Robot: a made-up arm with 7 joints.
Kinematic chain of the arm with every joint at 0, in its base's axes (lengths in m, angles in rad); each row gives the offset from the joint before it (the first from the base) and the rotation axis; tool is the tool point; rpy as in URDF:
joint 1: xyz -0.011 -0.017 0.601 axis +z
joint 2: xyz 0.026 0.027 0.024 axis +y
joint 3: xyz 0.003 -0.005 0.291 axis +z
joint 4: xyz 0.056 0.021 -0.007 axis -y
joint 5: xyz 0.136 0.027 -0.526 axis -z
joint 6: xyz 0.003 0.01 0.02 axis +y
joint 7: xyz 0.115 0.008 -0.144 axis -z
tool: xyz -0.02 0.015 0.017 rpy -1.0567 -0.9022 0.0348
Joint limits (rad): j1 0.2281..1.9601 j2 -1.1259..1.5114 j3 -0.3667..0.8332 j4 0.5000..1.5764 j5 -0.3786..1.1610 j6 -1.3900..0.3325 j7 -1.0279..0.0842
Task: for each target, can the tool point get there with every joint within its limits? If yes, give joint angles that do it. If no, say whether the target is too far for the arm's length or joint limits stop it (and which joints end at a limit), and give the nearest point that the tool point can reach.
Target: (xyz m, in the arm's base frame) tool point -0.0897 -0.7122 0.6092
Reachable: no: joint limits stop it (at a limit: joint 1, joint 2, joint 3, joint 4, joint 5, joint 6, joint 7) | nearest point -0.3105 -0.5349 1.0693 | short by 0.540 m
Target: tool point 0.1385 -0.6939 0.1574
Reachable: no: joint limits stop it (at a limit: joint 1, joint 2, joint 3, joint 5, joint 7) | nearest point 0.1053 -0.2632 0.1201 | short by 0.434 m
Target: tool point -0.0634 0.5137 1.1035
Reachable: yes | joints 1.3139 -0.2286 0.3746 1.2140 0.8803 -1.1651 -0.2998
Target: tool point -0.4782 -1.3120 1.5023
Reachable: no: too far | nearest point -0.3845 -0.5395 1.1811 | short by 0.842 m
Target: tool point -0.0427 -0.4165 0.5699
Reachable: no: joint limits stop it (at a limit: joint 1, joint 2, joint 3, joint 4, joint 5, joint 7) | nearest point 0.0592 -0.2363 0.2215 | short by 0.405 m
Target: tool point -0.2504 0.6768 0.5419
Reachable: yes | joints 1.2520 0.3271 0.5534 0.8981 -0.0357 -0.2087 -0.6689
